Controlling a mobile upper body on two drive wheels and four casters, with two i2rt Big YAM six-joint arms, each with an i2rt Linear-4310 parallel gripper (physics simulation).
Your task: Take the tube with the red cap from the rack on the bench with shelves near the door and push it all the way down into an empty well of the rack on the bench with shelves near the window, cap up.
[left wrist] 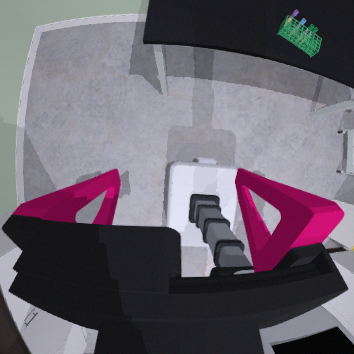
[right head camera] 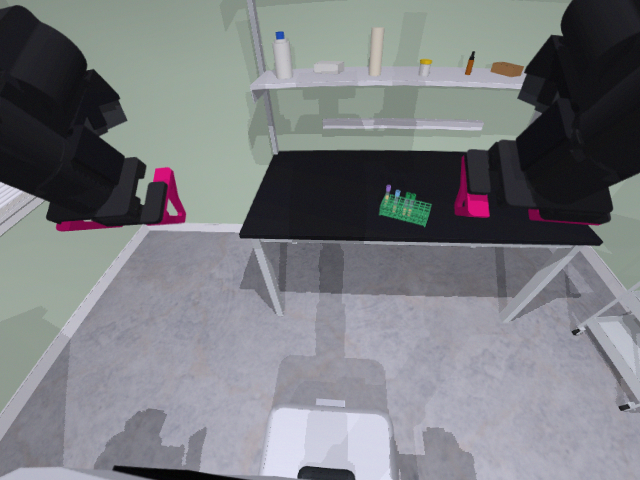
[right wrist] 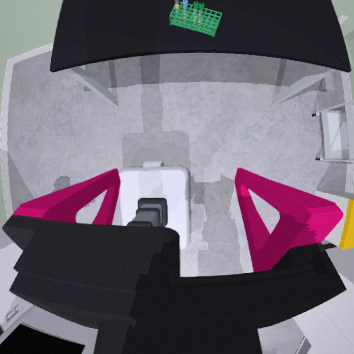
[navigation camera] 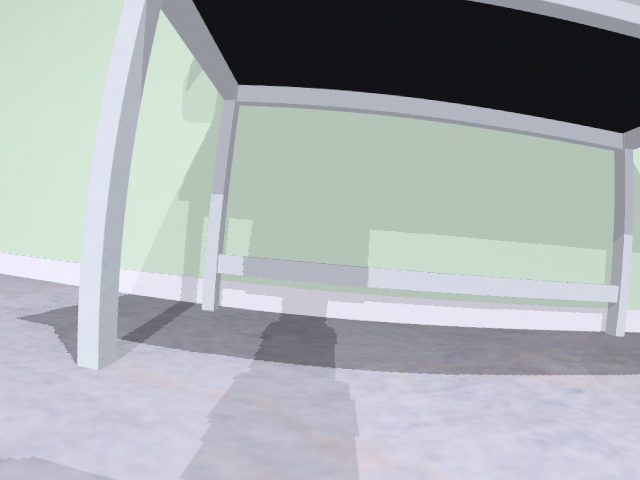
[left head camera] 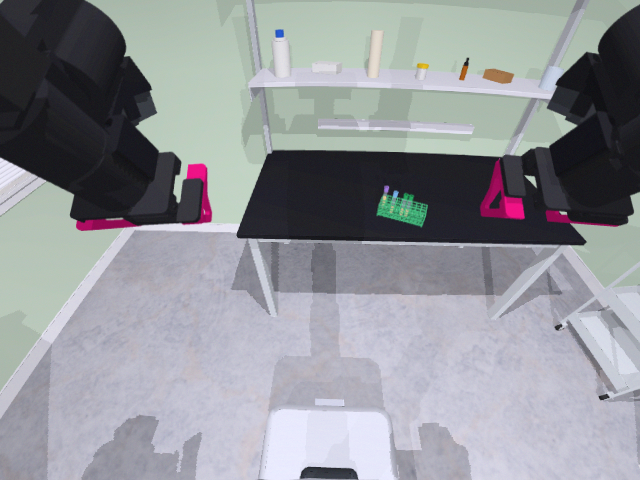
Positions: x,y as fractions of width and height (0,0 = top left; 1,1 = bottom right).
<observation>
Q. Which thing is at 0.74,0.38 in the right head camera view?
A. The right gripper.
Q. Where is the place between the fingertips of the left gripper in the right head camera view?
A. At 0.24,0.46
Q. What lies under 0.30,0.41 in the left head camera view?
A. The left gripper.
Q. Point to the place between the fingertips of the right gripper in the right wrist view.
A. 0.50,0.49
</observation>
